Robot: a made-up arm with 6 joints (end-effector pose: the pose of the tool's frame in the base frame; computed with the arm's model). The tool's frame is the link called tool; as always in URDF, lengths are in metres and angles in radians.
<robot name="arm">
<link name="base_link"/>
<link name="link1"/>
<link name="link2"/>
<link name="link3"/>
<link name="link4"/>
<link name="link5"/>
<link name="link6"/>
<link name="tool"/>
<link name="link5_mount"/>
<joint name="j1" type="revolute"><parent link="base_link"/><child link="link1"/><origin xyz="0.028 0.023 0.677" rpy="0 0 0"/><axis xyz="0 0 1"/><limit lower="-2.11" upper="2.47"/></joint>
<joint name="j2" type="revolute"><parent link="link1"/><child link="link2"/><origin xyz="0.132 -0.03 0.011" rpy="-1.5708 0 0"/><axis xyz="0 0 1"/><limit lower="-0.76" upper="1.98"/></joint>
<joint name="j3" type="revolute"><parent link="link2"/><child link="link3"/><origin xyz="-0.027 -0.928 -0.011" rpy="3.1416 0 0"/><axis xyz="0 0 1"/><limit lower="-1.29" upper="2.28"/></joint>
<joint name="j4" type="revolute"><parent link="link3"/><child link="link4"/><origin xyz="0.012 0.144 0.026" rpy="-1.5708 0 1.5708"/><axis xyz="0 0 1"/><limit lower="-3.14" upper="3.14"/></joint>
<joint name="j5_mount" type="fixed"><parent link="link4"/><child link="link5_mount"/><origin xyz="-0.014 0.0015 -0.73" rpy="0 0 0"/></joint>
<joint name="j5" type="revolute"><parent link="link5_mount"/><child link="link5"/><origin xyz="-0.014 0.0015 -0.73" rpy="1.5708 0 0"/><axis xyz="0 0 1"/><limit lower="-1.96" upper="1.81"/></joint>
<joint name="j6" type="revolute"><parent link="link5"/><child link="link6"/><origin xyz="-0.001 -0.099 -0.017" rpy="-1.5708 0 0"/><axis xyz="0 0 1"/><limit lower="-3.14" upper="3.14"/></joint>
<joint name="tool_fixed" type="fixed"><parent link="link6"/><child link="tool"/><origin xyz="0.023 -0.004 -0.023" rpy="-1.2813 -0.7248 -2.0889"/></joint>
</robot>
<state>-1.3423 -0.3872 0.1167 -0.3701 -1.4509 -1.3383</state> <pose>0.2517 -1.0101 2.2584 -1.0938 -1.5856 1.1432</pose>
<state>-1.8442 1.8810 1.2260 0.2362 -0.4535 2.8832</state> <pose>-0.6509 -2.1691 -0.4966 -1.9582 -0.1563 -1.0261</pose>
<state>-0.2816 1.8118 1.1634 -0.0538 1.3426 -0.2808</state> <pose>2.2817 -0.6939 -0.2100 1.3976 0.0861 -2.1734</pose>
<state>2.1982 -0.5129 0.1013 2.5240 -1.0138 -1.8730</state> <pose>-0.2956 0.7182 2.5729 1.2800 0.8356 -0.9199</pose>
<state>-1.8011 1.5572 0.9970 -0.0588 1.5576 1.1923</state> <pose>-0.5577 -2.3316 0.1542 0.5690 1.4083 1.3872</pose>
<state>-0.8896 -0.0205 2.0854 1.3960 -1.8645 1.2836</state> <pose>-0.5837 0.4518 2.8190 0.4809 0.0955 1.8553</pose>
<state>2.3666 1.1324 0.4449 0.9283 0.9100 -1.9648</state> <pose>-1.5867 1.6308 0.2568 -1.3879 0.8491 0.3730</pose>
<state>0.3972 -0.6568 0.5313 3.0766 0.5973 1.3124</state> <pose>0.1080 -0.0573 2.8959 0.8765 2.0912 -0.6226</pose>
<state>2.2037 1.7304 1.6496 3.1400 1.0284 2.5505</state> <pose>-1.4291 2.1835 0.5185 -1.1212 0.0479 -0.6806</pose>
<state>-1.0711 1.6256 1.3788 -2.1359 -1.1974 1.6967</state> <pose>1.2964 -2.2392 0.5423 1.0235 0.4477 -2.1030</pose>
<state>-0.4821 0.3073 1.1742 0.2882 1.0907 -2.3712</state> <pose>1.0971 -0.5819 2.8954 1.1096 0.7597 -0.2415</pose>
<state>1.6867 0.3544 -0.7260 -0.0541 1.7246 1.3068</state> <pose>-0.0938 1.3361 0.4052 1.1345 -0.5944 -0.8101</pose>
